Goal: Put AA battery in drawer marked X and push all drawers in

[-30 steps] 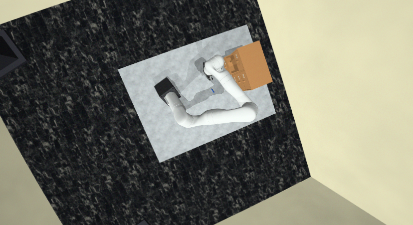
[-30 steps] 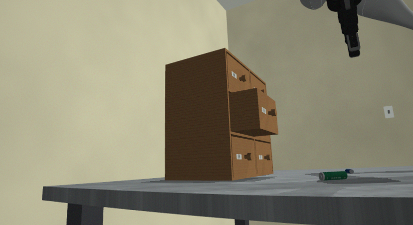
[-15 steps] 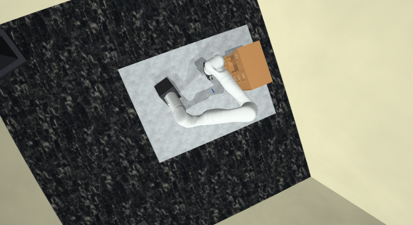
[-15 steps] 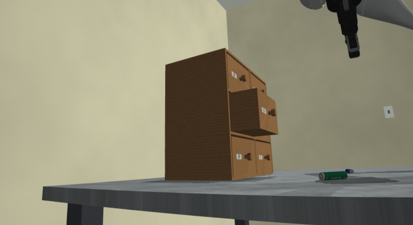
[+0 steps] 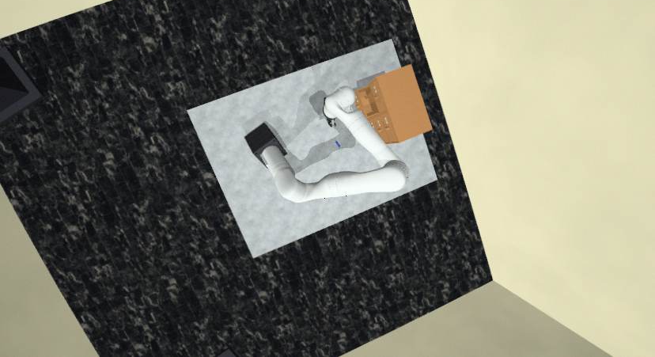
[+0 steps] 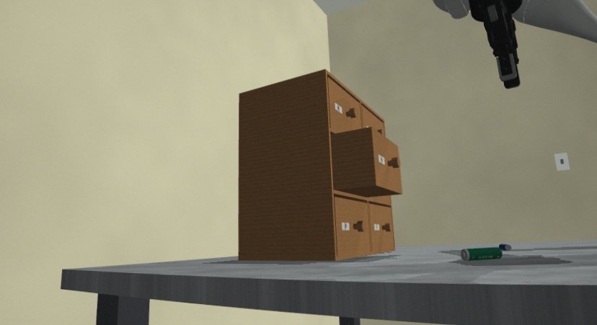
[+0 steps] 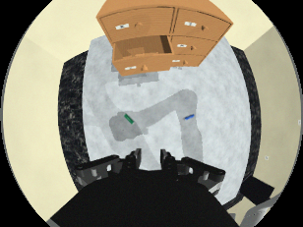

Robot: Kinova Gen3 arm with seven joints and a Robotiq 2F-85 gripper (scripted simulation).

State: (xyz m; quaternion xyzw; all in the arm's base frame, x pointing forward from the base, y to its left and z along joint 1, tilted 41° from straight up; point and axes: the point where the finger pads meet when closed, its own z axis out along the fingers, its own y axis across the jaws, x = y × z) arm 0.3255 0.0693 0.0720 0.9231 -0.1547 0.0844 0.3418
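Now: hand 26 cm above the green AA battery, 8 cm short of it and 7 cm to the right of it. From my hand the other things lie so: blue AA battery: 26 cm below, 16 cm to the right, 1 cm ahead.
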